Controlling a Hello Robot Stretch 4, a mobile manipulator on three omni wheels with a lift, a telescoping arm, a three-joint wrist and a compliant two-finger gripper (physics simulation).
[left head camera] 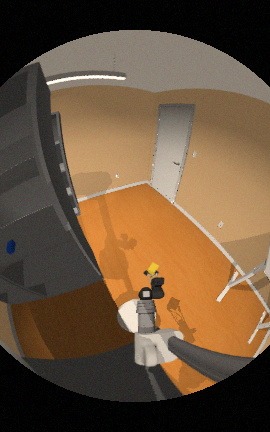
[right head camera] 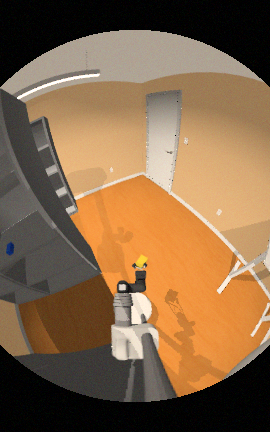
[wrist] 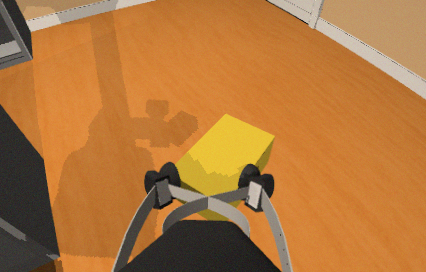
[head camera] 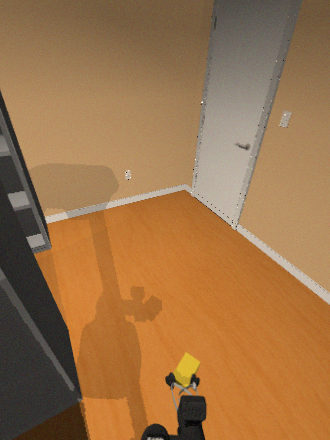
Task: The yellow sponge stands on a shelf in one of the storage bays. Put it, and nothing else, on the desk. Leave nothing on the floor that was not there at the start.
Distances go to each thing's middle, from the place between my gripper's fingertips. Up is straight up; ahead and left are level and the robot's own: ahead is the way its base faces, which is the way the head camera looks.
Right now the yellow sponge [wrist: 213,165] is 2 cm ahead of my hand and 1 cm to the right of it.
